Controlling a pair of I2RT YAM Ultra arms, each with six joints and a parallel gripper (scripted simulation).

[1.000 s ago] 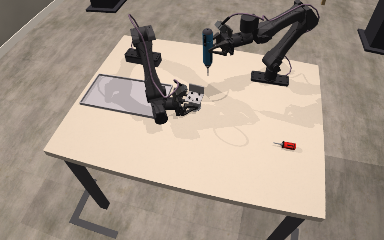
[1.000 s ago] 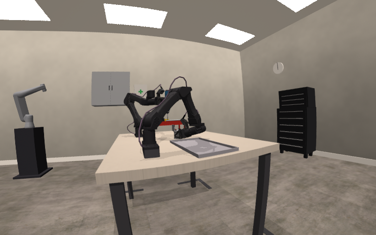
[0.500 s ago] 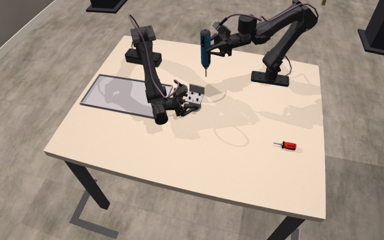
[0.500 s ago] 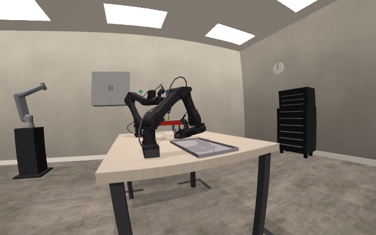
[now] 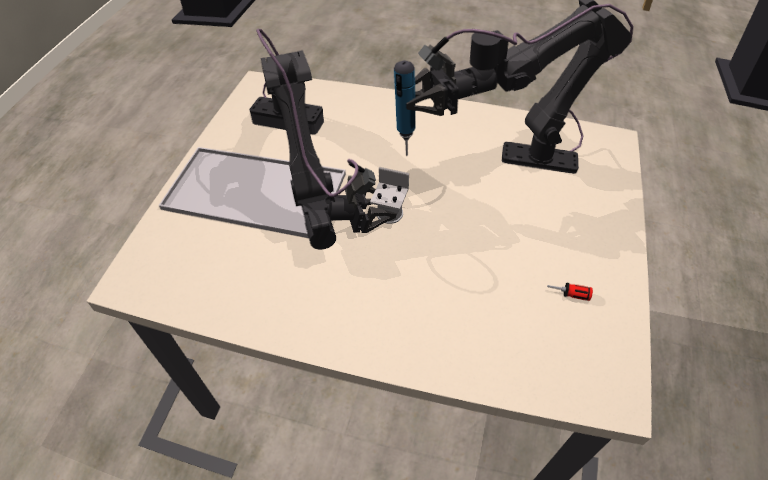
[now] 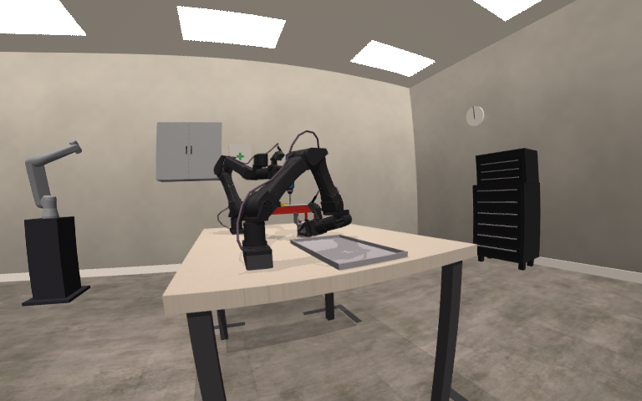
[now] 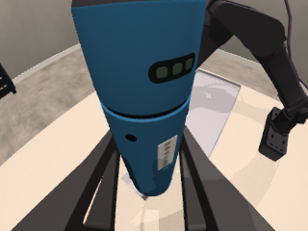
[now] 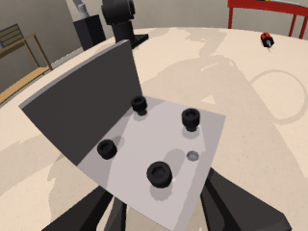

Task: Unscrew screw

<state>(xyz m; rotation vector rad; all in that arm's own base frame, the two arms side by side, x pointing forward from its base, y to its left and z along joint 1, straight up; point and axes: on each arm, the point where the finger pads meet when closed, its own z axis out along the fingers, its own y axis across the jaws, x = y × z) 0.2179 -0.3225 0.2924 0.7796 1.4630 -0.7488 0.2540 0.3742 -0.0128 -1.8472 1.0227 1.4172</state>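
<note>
Now: the grey L-shaped bracket 50 mm above my right hand. Round my right hand: shallow grey tray (350 mm to the right, 20 mm below); small red-handled screwdriver (140 mm ahead, 430 mm to the left, 10 mm below).
</note>
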